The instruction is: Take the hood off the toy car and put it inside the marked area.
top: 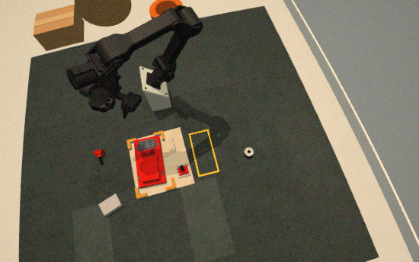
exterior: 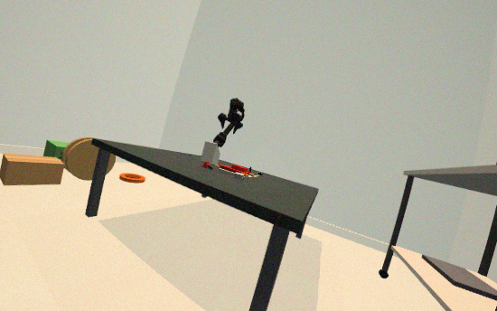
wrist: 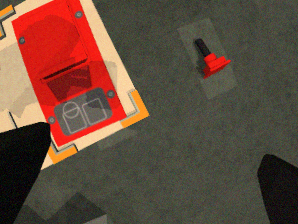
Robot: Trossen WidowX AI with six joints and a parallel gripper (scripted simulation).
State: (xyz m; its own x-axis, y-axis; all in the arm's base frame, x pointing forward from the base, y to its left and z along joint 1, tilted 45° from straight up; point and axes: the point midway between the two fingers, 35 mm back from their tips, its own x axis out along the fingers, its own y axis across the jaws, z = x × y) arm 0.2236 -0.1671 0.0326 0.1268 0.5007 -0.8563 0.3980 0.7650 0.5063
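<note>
My gripper tip is 13 cm short of the red hood, 7 cm to the right of it and 23 cm above it.
</note>
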